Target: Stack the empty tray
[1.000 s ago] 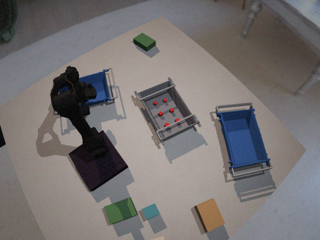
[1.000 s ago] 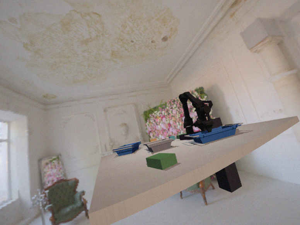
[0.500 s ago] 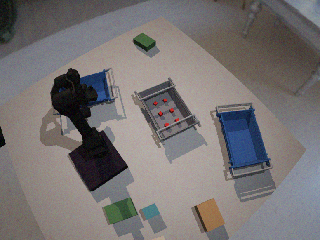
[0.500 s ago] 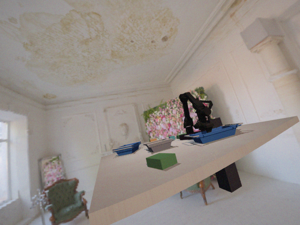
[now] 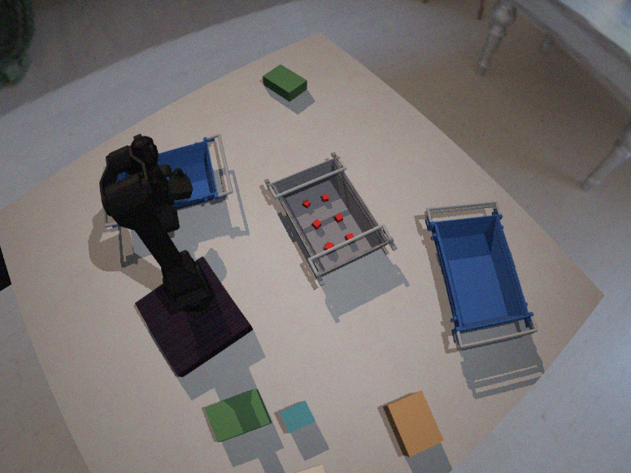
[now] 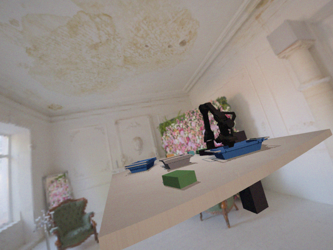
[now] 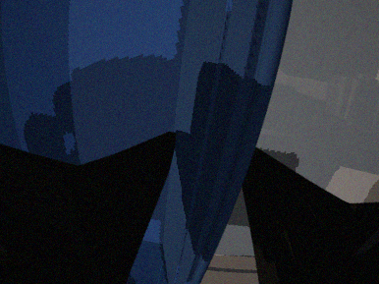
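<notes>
Right now my gripper tip is 80 mm to the right of the blue tray, 30 mm below it and 20 mm short of it. Also, from my gripper tip: red block: 300 mm to the right, 290 mm ahead; then orange block: 750 mm to the right, 200 mm ahead, 20 mm above; then teal block: 600 mm to the right, 10 mm ahead, 10 mm above.
</notes>
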